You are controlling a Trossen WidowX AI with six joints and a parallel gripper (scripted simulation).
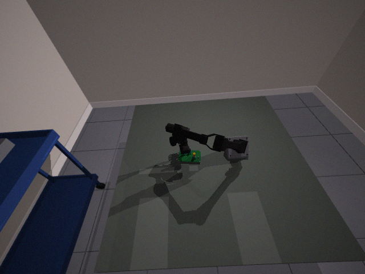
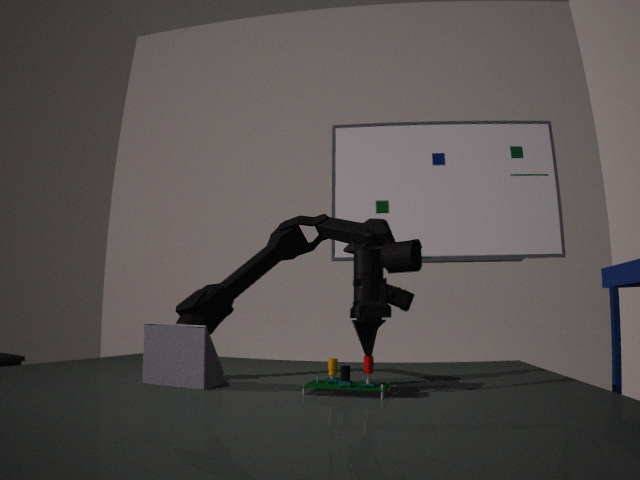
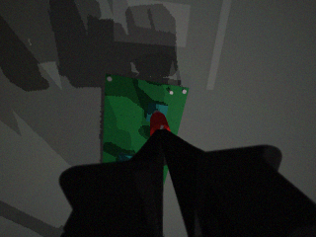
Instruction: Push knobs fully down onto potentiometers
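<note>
Right now the red knob is 10 mm below my gripper tip. Also, from my gripper tip: yellow knob 80 mm behind, 40 mm to the left, 30 mm below.
</note>
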